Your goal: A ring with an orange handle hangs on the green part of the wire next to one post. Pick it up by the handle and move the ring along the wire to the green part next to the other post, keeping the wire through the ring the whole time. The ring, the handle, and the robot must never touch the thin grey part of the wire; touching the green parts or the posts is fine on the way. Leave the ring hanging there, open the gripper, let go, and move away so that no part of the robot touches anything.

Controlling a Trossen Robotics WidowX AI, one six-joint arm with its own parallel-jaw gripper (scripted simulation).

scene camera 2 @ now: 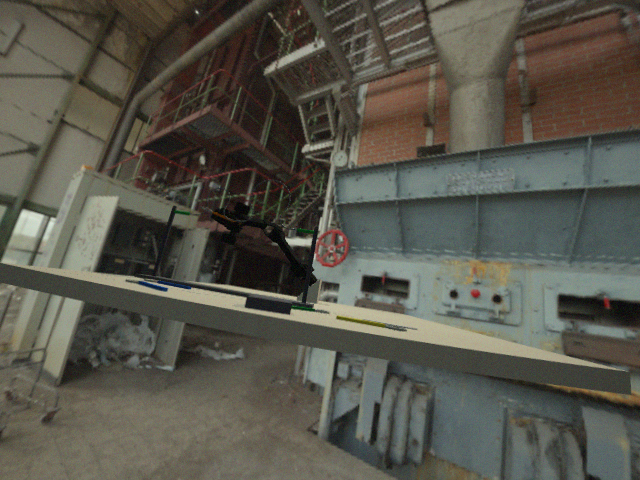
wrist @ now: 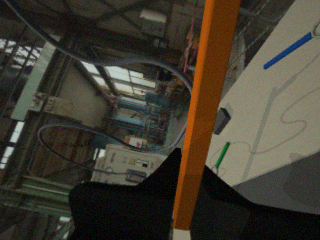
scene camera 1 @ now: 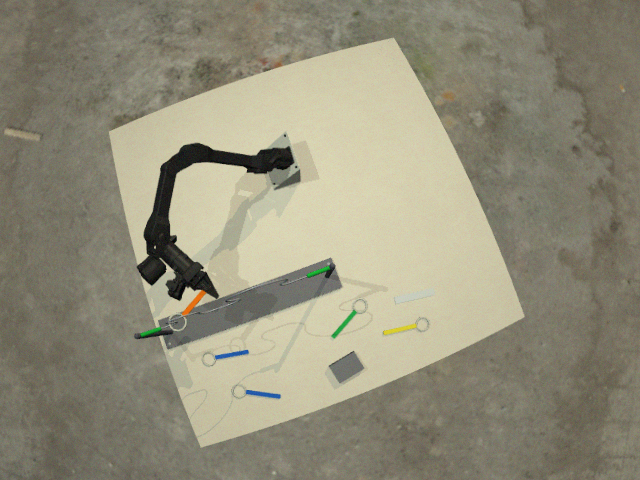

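What I can see is my gripper [scene camera 1: 218,297], and the wrist view shows me that same gripper too [wrist: 181,153].
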